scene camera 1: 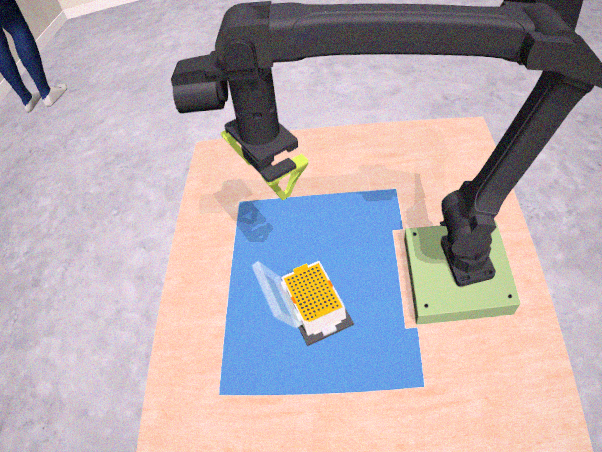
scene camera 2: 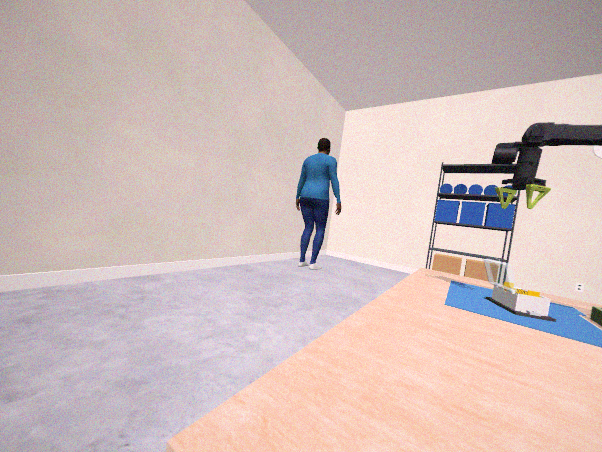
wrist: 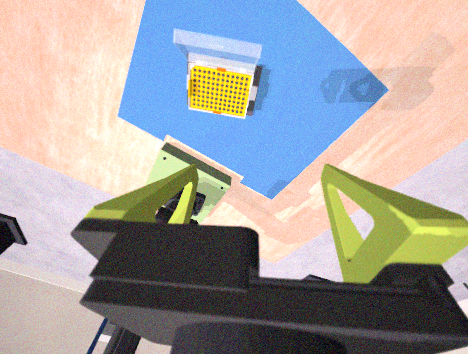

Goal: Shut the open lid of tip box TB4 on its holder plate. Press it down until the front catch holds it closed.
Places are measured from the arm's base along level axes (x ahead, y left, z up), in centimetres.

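Pixels of known places: gripper, between the fingertips: (scene camera 1: 268,180) (scene camera 2: 515,208) (wrist: 257,170); arm's base, origin of its link: (scene camera 1: 466,259).
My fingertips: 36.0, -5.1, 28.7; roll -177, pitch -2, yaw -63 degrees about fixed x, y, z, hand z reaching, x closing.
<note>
Ahead of a thing's pixels: the offset from my fingertips to its top centre, as dx, dy, dz. Level surfaces: height alone.
Tip box TB4 @(-2.9, +5.8, -26.5) (scene camera 1: 325,321) (scene camera 2: 520,303) (wrist: 220,91) is white with a yellow tip rack and sits on its dark holder plate (scene camera 1: 310,340) (wrist: 257,75). Its clear lid @(+3.6, +7.4, -17.8) (scene camera 1: 272,295) (scene camera 2: 495,271) (wrist: 220,47) stands open, tilted up and outward along one long side, the left one in scene camera 1. No label is readable, and the front catch is too small to judge. My gripper (scene camera 1: 266,180) (scene camera 2: 517,207) (wrist: 257,170) is open and empty, with yellow-green fingers. It hangs high above the table, beyond the box and lid in scene camera 1, touching neither.
The blue mat @(dz -33.1) (scene camera 1: 350,360) (scene camera 2: 462,301) (wrist: 300,145) lies under the holder plate. The green arm base (scene camera 1: 465,302) (wrist: 161,170) stands at the mat's right in scene camera 1. A person (scene camera 2: 316,185) stands away from the table. A shelf rack (scene camera 2: 467,168) is behind.
</note>
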